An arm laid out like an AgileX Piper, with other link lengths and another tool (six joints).
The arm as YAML. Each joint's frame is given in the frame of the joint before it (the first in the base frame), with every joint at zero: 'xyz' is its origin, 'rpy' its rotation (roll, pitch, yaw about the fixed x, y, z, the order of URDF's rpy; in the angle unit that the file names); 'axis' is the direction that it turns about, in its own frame. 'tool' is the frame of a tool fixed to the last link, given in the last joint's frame.
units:
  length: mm
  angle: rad
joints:
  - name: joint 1
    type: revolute
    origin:
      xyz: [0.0, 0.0, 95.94]
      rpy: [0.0, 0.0, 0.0]
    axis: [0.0, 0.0, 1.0]
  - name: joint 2
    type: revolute
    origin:
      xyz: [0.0, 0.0, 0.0]
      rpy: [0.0, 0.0, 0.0]
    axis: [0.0, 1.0, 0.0]
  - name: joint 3
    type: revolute
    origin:
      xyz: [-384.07, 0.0, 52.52]
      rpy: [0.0, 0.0, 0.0]
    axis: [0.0, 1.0, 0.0]
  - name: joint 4
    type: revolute
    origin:
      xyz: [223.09, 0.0, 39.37]
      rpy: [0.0, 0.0, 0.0]
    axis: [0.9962, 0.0, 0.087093]
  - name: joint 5
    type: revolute
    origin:
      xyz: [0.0, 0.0, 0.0]
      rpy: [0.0, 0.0, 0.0]
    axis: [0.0, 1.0, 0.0]
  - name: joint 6
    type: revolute
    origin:
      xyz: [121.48, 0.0, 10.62]
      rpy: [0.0, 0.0, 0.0]
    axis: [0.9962, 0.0, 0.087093]
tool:
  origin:
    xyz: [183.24, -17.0, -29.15]
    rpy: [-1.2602, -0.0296, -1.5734]
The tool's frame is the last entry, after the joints.
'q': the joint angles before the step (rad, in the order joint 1, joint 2, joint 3, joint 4, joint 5, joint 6). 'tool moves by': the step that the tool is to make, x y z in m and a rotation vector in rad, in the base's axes. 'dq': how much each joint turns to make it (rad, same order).
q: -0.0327 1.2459 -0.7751 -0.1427 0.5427 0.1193
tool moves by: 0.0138 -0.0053 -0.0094 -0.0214 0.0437 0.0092
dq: 0.0000 0.0730 -0.0329 -0.0247 0.0029 0.0001
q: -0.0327 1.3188 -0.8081 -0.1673 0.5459 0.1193
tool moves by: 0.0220 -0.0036 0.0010 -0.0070 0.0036 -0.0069
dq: -0.0001 0.0612 -0.0570 -0.0187 0.0008 0.0175
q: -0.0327 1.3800 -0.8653 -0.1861 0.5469 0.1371
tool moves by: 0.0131 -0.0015 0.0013 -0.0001 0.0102 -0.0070
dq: -0.0002 0.0401 -0.0498 -0.0018 0.0208 0.0049
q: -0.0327 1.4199 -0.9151 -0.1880 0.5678 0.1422
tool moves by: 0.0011 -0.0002 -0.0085 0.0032 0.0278 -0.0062
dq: -0.0001 0.0278 -0.0049 -0.0010 0.0058 0.0067
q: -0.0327 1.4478 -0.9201 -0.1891 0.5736 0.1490
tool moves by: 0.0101 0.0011 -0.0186 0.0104 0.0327 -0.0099
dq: 0.0000 0.0647 -0.0020 -0.0033 -0.0282 0.0190
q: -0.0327 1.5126 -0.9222 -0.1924 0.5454 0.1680
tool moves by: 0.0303 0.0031 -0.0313 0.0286 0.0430 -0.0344
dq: 0.0000 0.1380 -0.0511 0.0011 -0.0393 0.0462
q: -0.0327 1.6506 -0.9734 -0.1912 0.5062 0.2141
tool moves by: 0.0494 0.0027 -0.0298 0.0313 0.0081 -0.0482
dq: 0.0001 0.1604 -0.1116 -0.0008 -0.0348 0.0612
